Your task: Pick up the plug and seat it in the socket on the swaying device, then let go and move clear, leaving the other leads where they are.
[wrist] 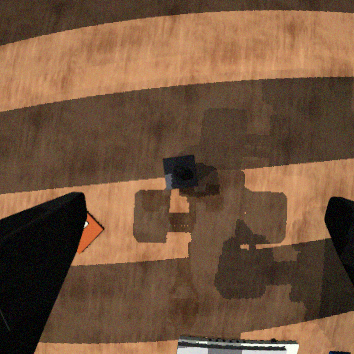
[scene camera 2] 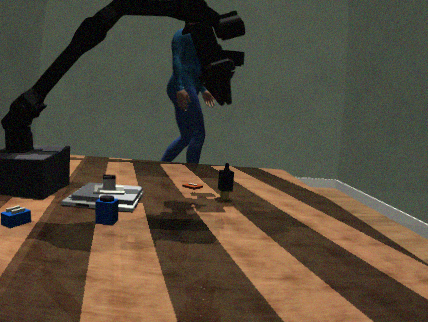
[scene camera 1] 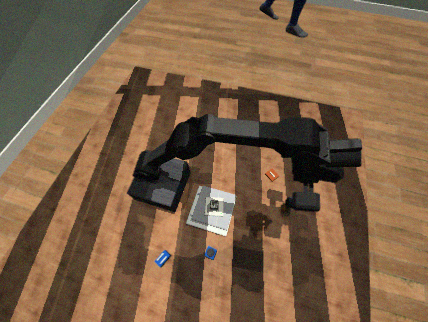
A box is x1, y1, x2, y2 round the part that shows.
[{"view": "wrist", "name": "my gripper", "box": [0, 191, 353, 353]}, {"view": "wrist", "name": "plug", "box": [162, 154, 197, 189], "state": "on the table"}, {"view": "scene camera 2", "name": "my gripper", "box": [195, 42, 243, 105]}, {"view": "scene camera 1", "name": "my gripper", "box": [292, 165, 343, 211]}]
